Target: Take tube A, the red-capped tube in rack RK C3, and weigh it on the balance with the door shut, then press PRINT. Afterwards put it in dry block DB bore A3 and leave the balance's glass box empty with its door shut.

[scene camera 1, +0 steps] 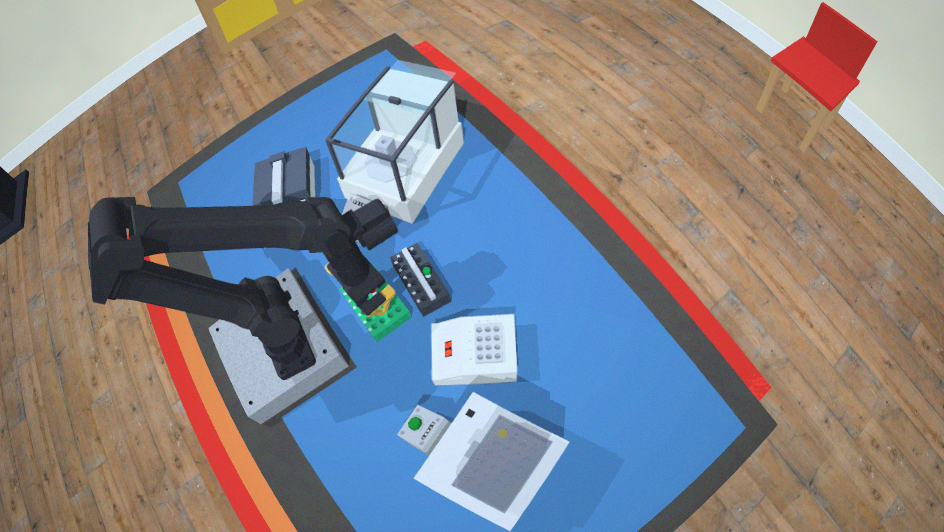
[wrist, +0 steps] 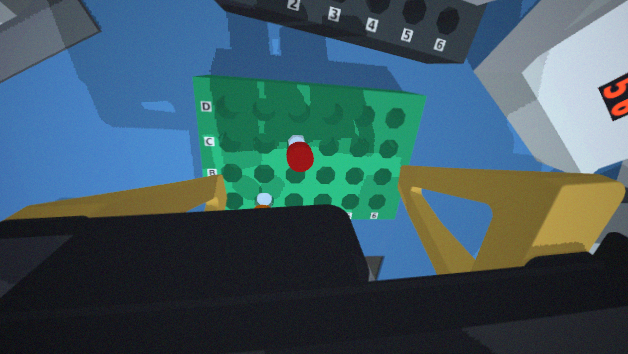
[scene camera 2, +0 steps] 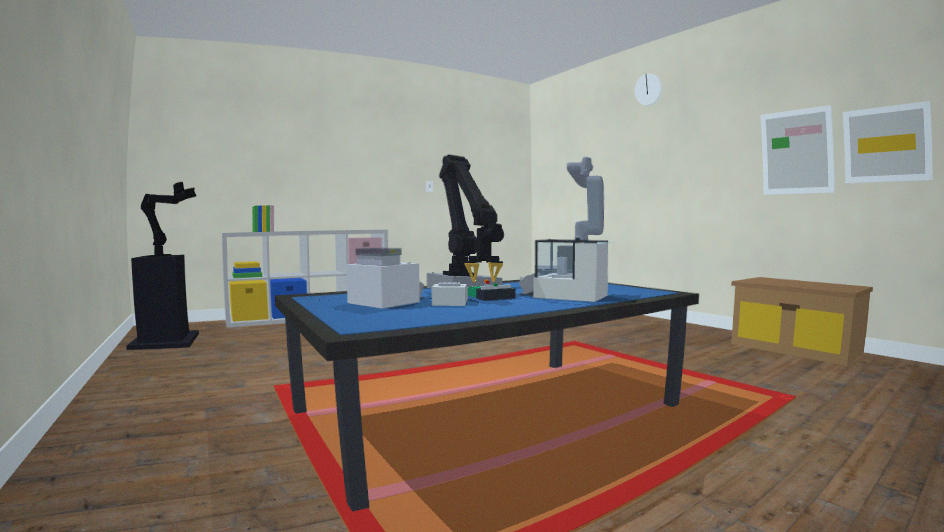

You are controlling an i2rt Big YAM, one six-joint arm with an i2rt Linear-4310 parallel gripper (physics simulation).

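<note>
Tube A, with a red cap, stands in hole C3 of the green rack. My gripper is open and empty, pointing down over the rack; in the wrist view the red cap appears between and beyond the fingertips. The balance has a dark-framed glass box with a small grey holder inside; I cannot tell how its door stands. Its key panel is partly behind my arm. The white dry block shows 56 in the wrist view.
An orange-capped tube stands in rack hole A2, partly hidden. A dark rack with a green-capped tube is beside the green rack. A grey-lidded box, a green-button box and a large white device stand around.
</note>
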